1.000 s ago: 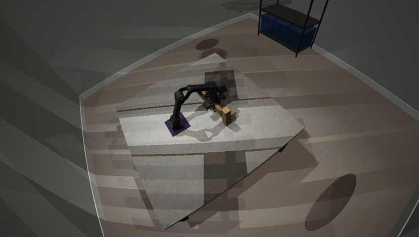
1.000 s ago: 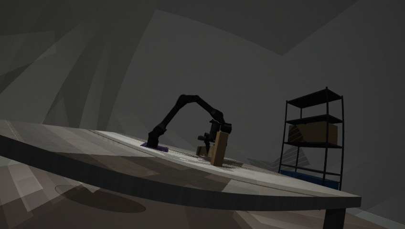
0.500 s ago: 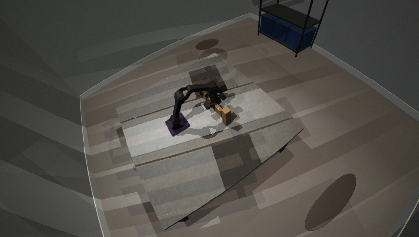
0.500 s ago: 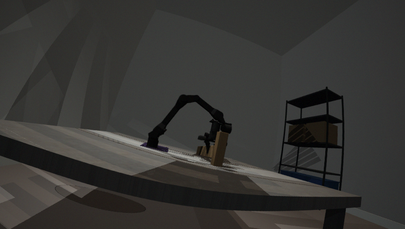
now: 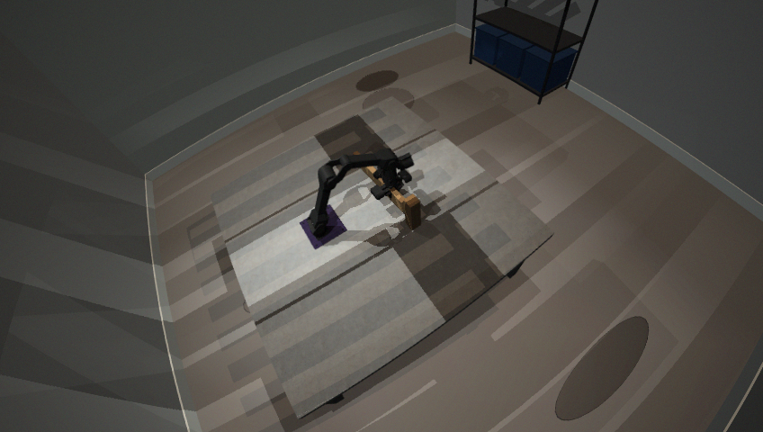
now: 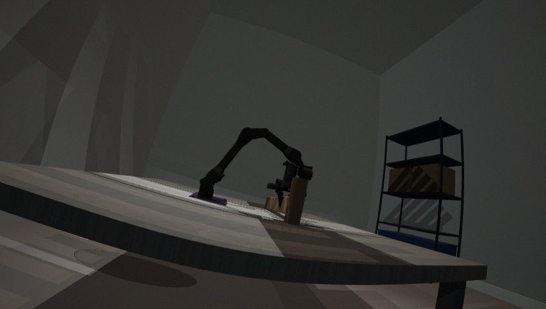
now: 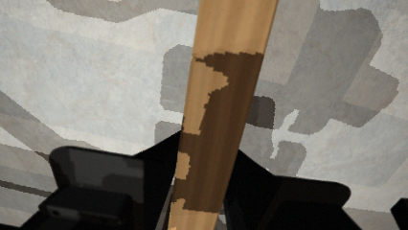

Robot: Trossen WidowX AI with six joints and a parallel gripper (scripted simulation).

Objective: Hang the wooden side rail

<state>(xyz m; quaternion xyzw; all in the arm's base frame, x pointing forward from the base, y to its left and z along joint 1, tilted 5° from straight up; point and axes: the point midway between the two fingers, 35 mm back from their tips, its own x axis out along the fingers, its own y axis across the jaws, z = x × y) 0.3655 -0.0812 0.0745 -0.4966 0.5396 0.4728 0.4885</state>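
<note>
Right now my gripper tip is 10 mm past the wooden headboard post, 150 mm to the left of it and 40 mm below it.
</note>
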